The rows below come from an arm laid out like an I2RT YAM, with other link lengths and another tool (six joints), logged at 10 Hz.
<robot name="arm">
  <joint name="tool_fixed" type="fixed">
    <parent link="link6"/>
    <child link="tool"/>
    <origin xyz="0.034 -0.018 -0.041" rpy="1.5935 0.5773 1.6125"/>
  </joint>
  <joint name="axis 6" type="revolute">
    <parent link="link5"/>
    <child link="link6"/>
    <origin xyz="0.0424 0 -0.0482"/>
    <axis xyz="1 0 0"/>
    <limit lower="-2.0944" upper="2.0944"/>
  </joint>
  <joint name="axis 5" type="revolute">
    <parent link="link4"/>
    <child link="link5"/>
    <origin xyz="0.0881 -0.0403 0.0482"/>
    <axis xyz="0 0 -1"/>
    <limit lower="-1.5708" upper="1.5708"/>
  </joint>
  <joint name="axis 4" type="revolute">
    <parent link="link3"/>
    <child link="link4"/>
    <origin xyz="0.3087 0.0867 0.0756"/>
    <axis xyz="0 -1 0"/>
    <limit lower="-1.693" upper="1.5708"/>
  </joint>
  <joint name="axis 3" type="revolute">
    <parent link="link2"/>
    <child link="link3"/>
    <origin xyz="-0.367 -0.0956 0"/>
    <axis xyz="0 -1 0"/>
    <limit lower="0" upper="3.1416"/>
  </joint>
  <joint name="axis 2" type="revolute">
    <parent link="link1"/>
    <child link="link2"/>
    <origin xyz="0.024 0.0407 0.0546"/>
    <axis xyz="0 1 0"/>
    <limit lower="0" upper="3.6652"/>
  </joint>
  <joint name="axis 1" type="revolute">
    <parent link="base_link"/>
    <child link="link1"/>
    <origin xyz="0 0 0.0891"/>
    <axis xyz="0 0 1"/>
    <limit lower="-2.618" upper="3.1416"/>
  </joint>
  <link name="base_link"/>
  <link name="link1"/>
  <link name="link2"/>
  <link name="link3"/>
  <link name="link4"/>
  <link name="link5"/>
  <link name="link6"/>
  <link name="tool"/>
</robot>
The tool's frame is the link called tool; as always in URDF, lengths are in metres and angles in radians.
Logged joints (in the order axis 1, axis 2, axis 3, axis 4, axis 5, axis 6), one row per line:
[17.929, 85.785, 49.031, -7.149, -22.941, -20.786]
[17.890, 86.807, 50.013, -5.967, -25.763, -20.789]
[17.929, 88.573, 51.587, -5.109, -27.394, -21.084]
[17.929, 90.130, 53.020, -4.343, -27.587, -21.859]
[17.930, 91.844, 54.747, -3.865, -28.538, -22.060]
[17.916, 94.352, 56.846, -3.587, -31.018, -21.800]
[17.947, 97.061, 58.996, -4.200, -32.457, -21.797]
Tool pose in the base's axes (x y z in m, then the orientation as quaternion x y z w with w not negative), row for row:
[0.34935, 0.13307, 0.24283, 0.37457, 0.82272, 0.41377, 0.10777]
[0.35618, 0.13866, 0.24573, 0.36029, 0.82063, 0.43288, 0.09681]
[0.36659, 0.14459, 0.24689, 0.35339, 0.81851, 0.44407, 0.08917]
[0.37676, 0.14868, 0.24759, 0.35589, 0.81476, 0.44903, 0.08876]
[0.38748, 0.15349, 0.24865, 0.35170, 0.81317, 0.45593, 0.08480]
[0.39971, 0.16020, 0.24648, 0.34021, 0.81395, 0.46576, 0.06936]
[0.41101, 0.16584, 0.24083, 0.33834, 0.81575, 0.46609, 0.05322]
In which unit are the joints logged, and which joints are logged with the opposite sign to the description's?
The joints are logged in degrees. Opposite sign: axis 6.
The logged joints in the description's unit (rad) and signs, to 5 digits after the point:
[0.31292, 1.49723, 0.85575, -0.12477, -0.40040, 0.36278]
[0.31224, 1.51507, 0.87289, -0.10414, -0.44965, 0.36284]
[0.31292, 1.54589, 0.90036, -0.08917, -0.47812, 0.36799]
[0.31292, 1.57307, 0.92537, -0.07580, -0.48148, 0.38151]
[0.31294, 1.60298, 0.95552, -0.06746, -0.49808, 0.38502]
[0.31269, 1.64675, 0.99215, -0.06260, -0.54137, 0.38048]
[0.31323, 1.69403, 1.02967, -0.07330, -0.56648, 0.38043]

